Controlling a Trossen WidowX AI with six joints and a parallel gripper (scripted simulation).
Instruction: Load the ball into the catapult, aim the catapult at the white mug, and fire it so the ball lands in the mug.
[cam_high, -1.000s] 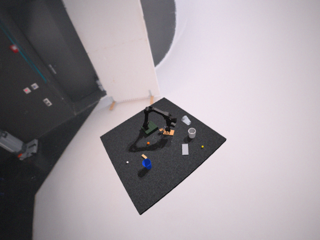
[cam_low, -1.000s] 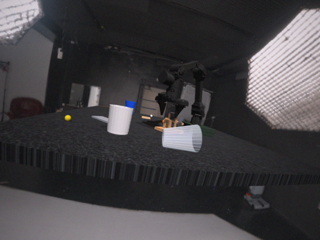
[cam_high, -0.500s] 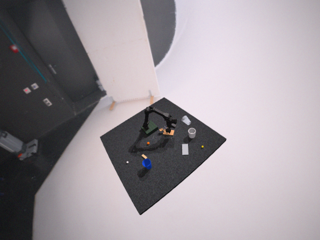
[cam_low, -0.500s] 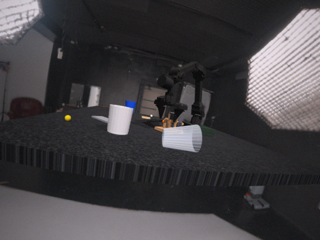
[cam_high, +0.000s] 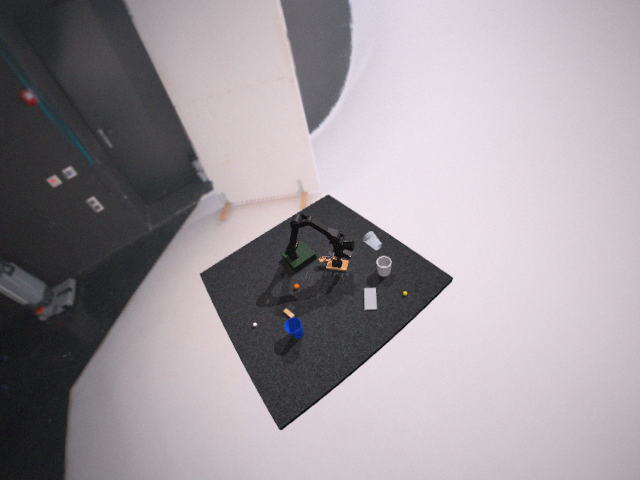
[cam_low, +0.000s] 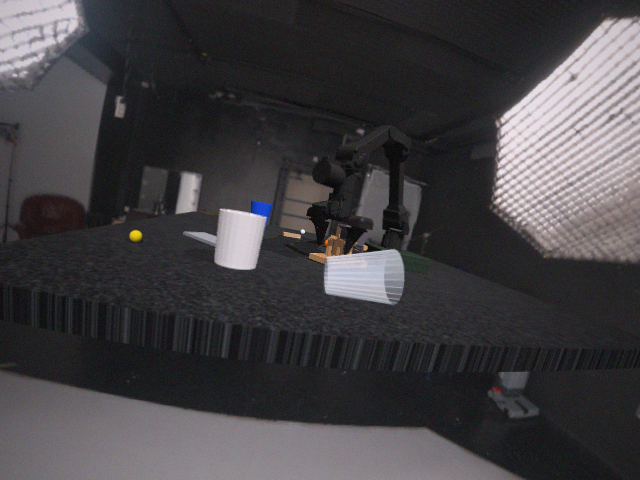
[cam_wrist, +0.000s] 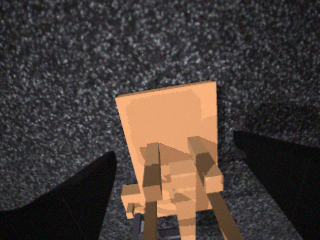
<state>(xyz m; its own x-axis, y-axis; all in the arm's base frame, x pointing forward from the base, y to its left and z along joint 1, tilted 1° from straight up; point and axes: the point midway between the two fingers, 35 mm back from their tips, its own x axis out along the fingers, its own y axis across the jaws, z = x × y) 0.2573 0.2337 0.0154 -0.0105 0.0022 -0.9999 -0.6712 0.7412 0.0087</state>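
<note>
The orange ball lies 33 cm to the right of my gripper tip, 4 cm behind it and 2 cm below it. Also, from my gripper tip: white mug (22 cm ahead, 19 cm to the left, 1 cm below); then wooden catapult (6 cm behind, 4 cm to the right, 1 cm above); then grey flat plate (32 cm ahead, 3 cm below, 1 cm to the right).
</note>
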